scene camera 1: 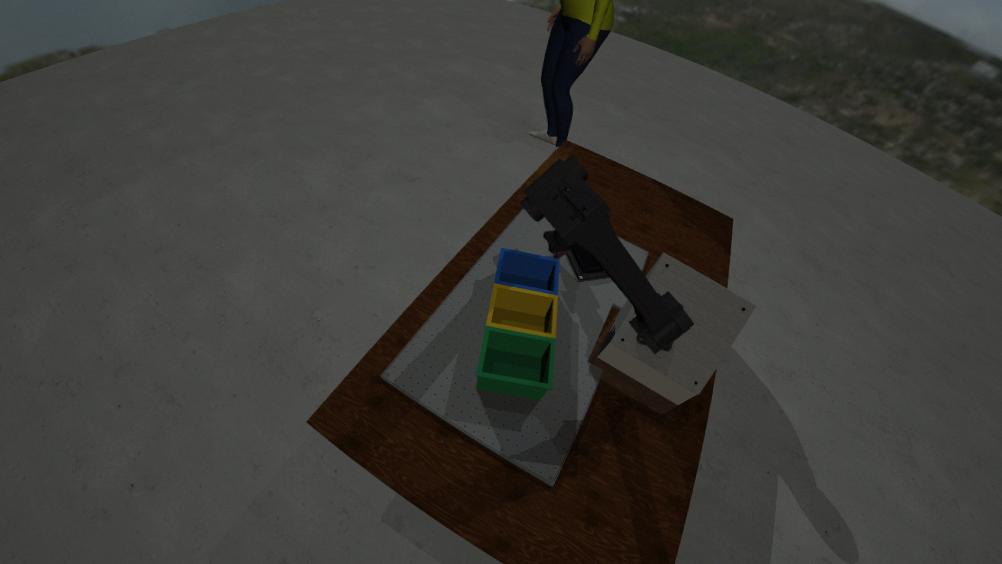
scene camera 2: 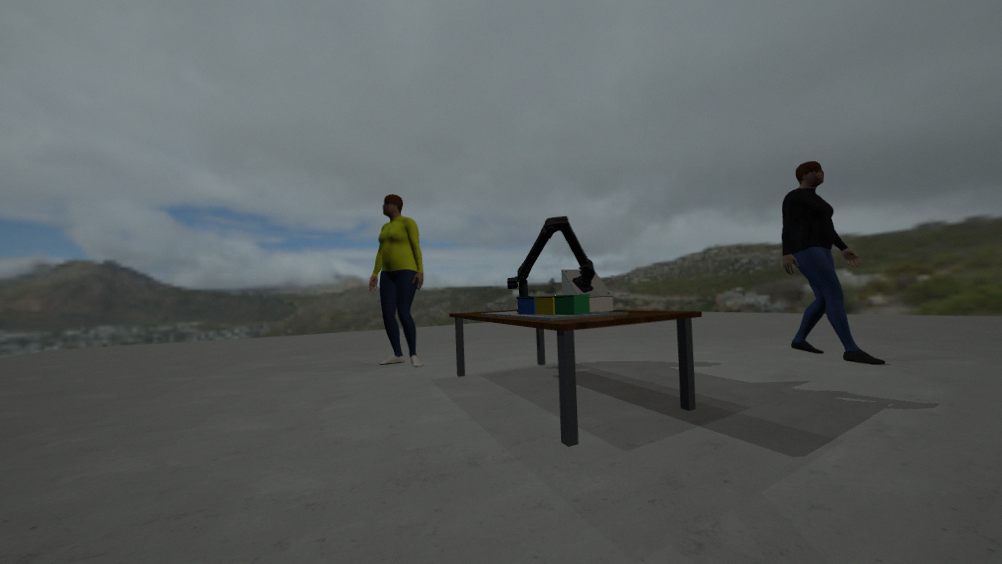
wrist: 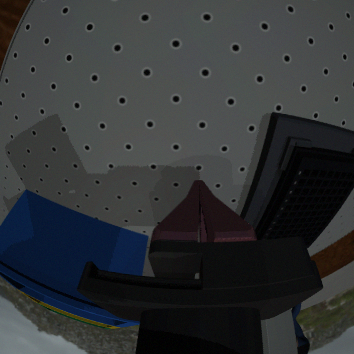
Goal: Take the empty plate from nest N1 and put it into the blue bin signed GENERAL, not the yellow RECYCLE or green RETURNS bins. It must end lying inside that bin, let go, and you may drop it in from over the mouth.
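Where they show: gripper, fingertip midpoint: [scene camera 1: 555, 258] [wrist: 197, 185]; arm's base, link origin: [scene camera 1: 659, 323] [scene camera 2: 582, 285].
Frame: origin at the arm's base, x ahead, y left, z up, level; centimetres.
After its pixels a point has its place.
A black gridded plate [wrist: 317, 197] {y -28.8, x 22.2, z -13.4 cm} [scene camera 1: 587, 260] {y -24.6, x 20.3, z -13.5 cm} sits in a dark nest [wrist: 266, 155] {y -27.6, x 28.7, z -14.7 cm}, right of my gripper in the wrist view. No N1 label is readable. My gripper [wrist: 197, 185] {y -21.9, x 30.2, z -15.5 cm} [scene camera 1: 558, 253] {y -21.9, x 30.2, z -15.5 cm} is shut and empty, its reddish fingertips together above the perforated board, between the blue bin and the nest. The blue bin [scene camera 1: 527, 269] {y -10.0, x 36.5, z -11.7 cm} [scene camera 2: 525, 305] {y -3.0, x 43.4, z -10.8 cm} [wrist: 75, 245] {y -10.7, x 36.3, z -11.8 cm} stands open-topped at the lower left of the wrist view; no plate shows inside it. The yellow bin [scene camera 1: 522, 311] {y 2.3, x 33.0, z -14.8 cm} [scene camera 2: 544, 305] {y 9.9, x 40.1, z -11.0 cm} and green bin [scene camera 1: 517, 360] {y 16.5, x 29.0, z -15.2 cm} [scene camera 2: 572, 304] {y 26.9, x 35.9, z -10.7 cm} stand beside it in a row. Signs are not readable.
The perforated board [scene camera 1: 448, 395] {y 32.1, x 40.9, z -15.8 cm} lies on the brown table [scene camera 1: 392, 448] {y 48.4, x 46.8, z -17.1 cm}. The arm rises from a pale box-shaped base [scene camera 1: 701, 294] {y -6.8, x -6.5, z 8.0 cm} right of the bins. A person in a yellow top [scene camera 1: 567, 63] [scene camera 2: 398, 245] stands beyond the table; another in black [scene camera 2: 809, 220] is farther right.
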